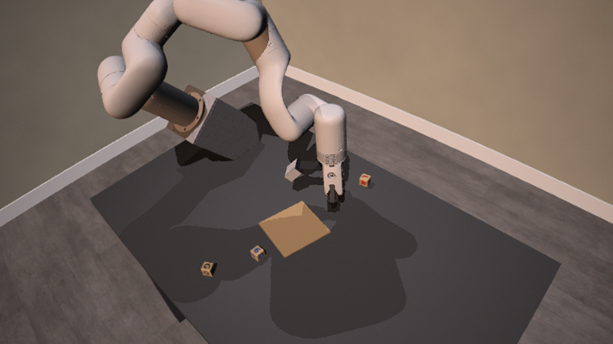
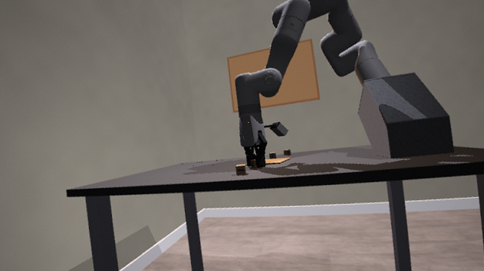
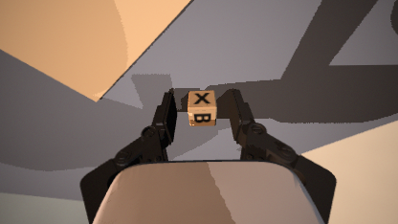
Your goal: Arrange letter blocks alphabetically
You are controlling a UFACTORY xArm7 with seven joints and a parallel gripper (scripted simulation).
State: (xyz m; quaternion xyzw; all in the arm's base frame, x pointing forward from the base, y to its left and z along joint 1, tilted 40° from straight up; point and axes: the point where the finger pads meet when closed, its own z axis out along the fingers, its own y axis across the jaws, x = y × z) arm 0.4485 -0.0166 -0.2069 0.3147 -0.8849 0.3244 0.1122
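The tan mat is 140 mm to the right of my hand, 20 mm below it and 20 mm behind it.
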